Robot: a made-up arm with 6 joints. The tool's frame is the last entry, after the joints.
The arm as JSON. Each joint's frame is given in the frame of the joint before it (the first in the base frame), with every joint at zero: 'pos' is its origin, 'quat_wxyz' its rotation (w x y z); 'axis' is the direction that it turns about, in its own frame. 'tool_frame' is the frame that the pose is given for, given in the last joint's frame.
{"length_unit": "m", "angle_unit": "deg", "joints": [
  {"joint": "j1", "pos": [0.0, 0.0, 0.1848], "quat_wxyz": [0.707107, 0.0, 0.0, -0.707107], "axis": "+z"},
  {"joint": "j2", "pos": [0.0, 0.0, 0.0], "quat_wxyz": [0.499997, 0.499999, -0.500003, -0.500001], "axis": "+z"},
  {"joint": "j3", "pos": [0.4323, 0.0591, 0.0], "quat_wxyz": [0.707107, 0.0, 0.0, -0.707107], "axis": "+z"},
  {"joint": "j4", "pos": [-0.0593, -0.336, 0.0], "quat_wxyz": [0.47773, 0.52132, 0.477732, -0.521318], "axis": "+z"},
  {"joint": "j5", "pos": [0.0, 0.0, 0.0], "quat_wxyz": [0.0, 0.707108, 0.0, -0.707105], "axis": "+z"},
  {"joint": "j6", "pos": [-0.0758, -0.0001, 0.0], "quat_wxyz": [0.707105, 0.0, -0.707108, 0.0], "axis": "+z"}
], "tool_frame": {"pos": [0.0, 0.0, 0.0], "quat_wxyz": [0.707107, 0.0, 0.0, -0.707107]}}
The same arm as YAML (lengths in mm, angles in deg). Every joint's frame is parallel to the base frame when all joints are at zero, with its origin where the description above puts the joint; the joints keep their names.
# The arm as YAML. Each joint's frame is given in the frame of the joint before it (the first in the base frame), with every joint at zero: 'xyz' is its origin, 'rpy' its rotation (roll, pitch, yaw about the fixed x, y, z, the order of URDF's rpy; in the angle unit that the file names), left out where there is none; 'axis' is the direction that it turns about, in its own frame. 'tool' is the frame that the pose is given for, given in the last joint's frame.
units:
  length: mm
  angle: deg
joints:
  - name: j1
    type: revolute
    origin:
      xyz: [0.0, 0.0, 184.8]
    axis: [0.0, 0.0, 1.0]
  - name: j2
    type: revolute
    origin:
      xyz: [0.0, 0.0, 0.0]
    axis: [0.0, 1.0, 0.0]
  - name: j3
    type: revolute
    origin:
      xyz: [-432.3, 0.0, 59.1]
    axis: [0.0, 1.0, 0.0]
  - name: j4
    type: revolute
    origin:
      xyz: [336.0, 0.0, 59.3]
    axis: [0.9962, 0.0, 0.0871]
  - name: j5
    type: revolute
    origin:
      xyz: [0.0, 0.0, 0.0]
    axis: [0.0, 1.0, 0.0]
  - name: j6
    type: revolute
    origin:
      xyz: [75.5, 0.0, 6.5]
    axis: [0.9962, 0.0, 0.0871]
tool:
  origin:
    xyz: [0.0, 0.0, 0.0]
    rpy: [0.0, 85.0, 0.0]

